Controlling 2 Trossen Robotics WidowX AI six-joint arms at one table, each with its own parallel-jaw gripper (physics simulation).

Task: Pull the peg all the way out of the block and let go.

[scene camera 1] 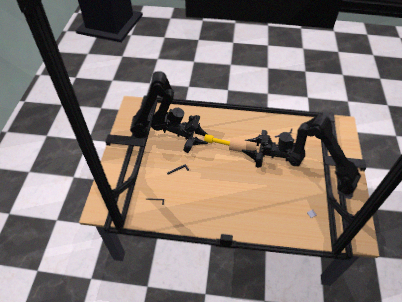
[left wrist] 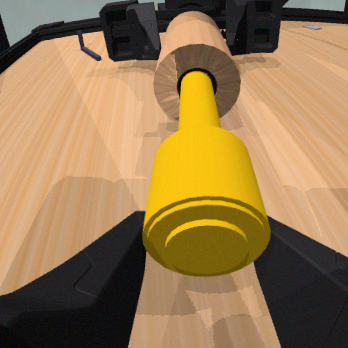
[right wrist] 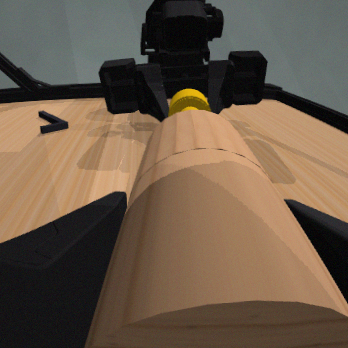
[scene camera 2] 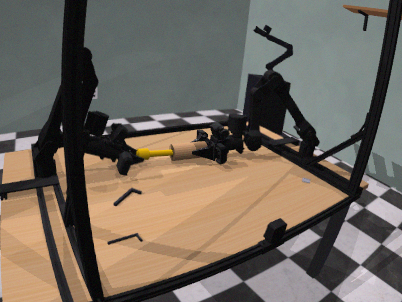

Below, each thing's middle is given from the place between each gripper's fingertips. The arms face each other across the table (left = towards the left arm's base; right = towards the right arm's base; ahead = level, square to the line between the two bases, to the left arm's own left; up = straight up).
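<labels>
My right hand is right at the wooden cylinder block (right wrist: 206, 244), and the yellow peg (left wrist: 204, 216) is 120 mm to the left of that hand. Going by their middles, the block is the nearest to my right hand of the things named here.
From my left hand, the yellow peg is 10 mm above, 40 mm to the right and 10 mm ahead, while the wooden cylinder block is 10 mm above, 160 mm to the right and 10 mm ahead.
</labels>
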